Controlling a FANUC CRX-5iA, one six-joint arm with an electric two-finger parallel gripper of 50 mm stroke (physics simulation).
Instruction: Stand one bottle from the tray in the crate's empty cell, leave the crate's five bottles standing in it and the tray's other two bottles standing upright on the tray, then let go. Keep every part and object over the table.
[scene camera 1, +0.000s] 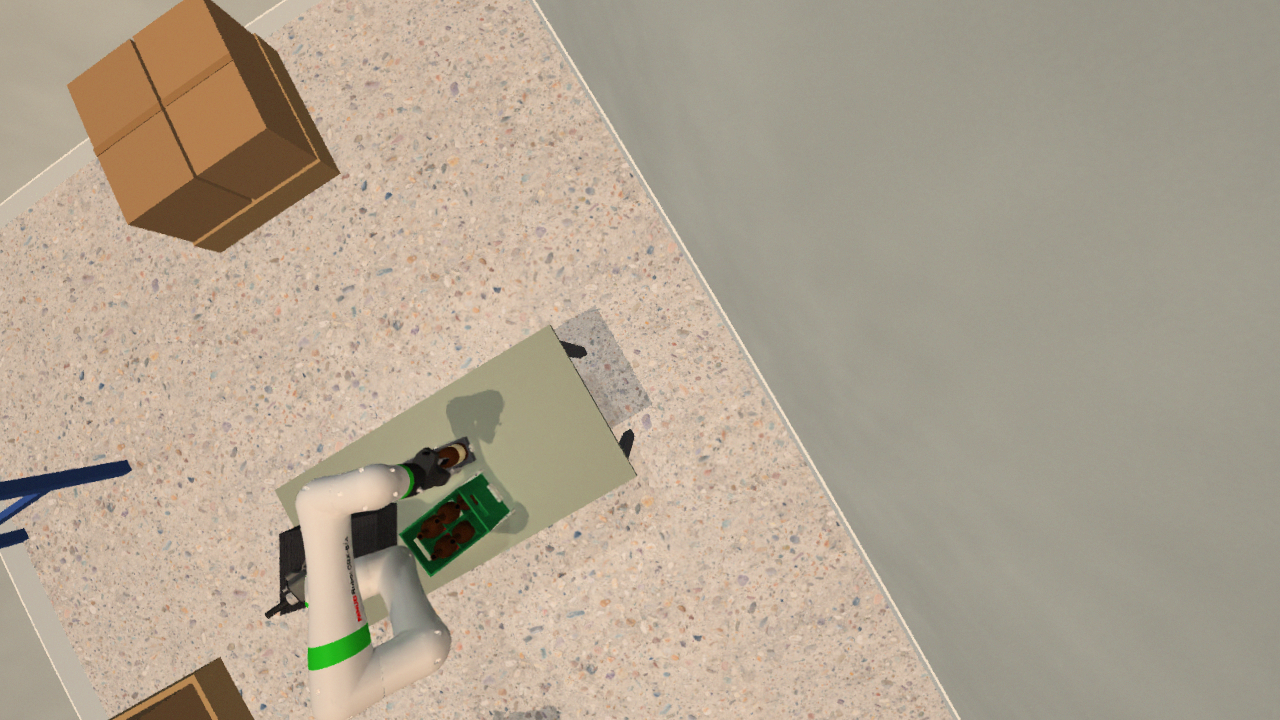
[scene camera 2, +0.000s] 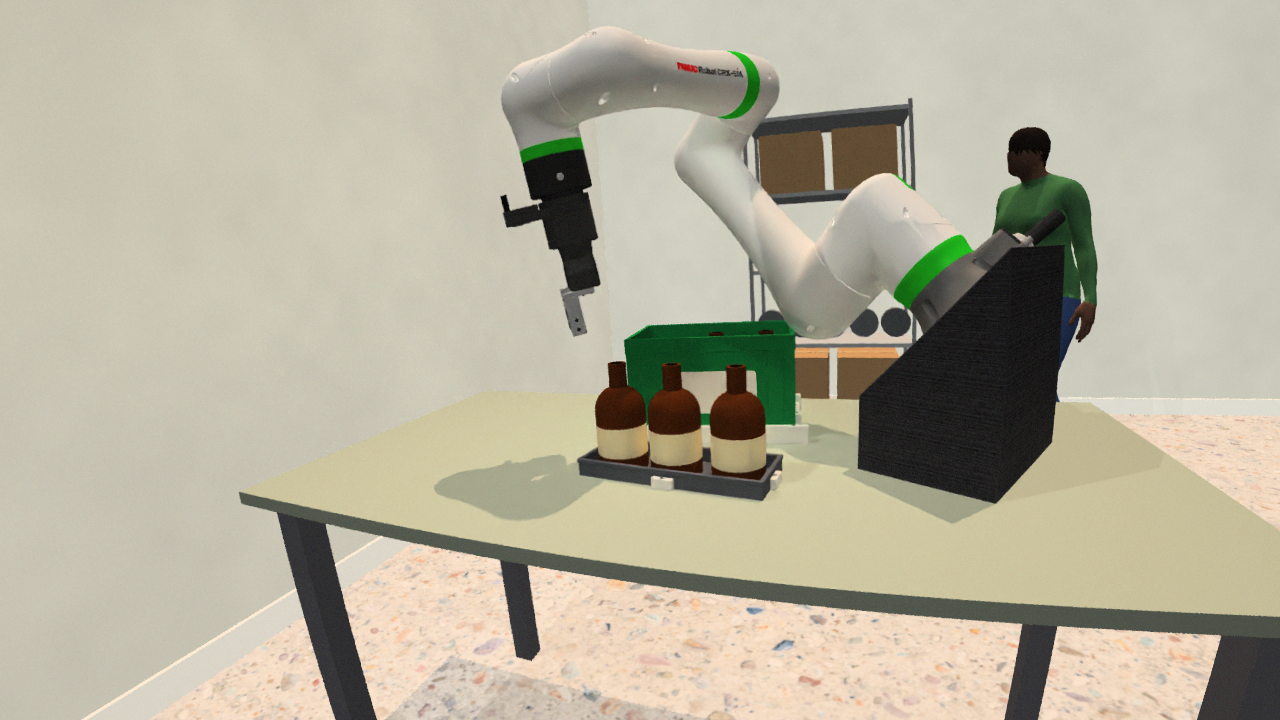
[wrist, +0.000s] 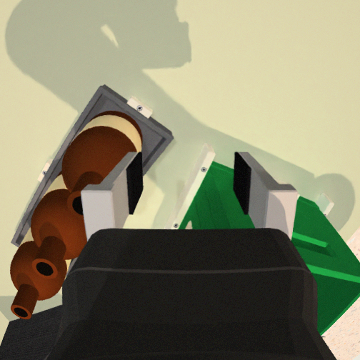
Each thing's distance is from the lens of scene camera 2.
gripper (scene camera 2: 578, 331): 86 cm
bottle (scene camera 2: 620, 412): 77 cm
bottle (scene camera 2: 674, 418): 74 cm
